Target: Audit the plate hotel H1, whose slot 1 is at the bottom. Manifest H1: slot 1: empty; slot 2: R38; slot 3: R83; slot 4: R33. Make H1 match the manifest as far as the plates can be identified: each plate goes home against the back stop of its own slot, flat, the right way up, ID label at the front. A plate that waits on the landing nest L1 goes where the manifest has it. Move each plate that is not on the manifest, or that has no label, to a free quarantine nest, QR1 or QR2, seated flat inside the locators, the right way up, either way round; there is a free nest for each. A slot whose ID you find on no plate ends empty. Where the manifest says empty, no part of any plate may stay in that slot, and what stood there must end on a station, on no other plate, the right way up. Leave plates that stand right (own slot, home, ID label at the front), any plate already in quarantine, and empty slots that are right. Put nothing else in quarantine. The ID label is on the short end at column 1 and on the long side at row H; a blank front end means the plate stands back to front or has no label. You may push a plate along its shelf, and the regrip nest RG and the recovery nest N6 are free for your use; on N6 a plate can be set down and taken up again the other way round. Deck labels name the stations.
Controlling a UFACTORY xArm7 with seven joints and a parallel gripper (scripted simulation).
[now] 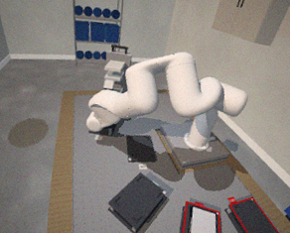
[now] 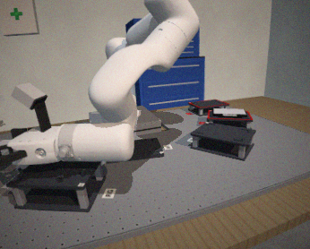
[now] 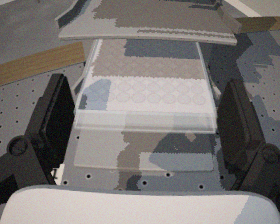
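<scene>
Now: the white well plate 6 cm to the right of my hand, 2 cm below it and 2 cm behind it. From my hand the other things lie so: deck label H1: 12 cm below, 9 cm ahead, 4 cm to the right; raised regrip nest RG: 11 cm to the left, 7 cm below, 4 cm ahead; plate labelled R83: 9 cm above, 6 cm to the right, 2 cm behind.
</scene>
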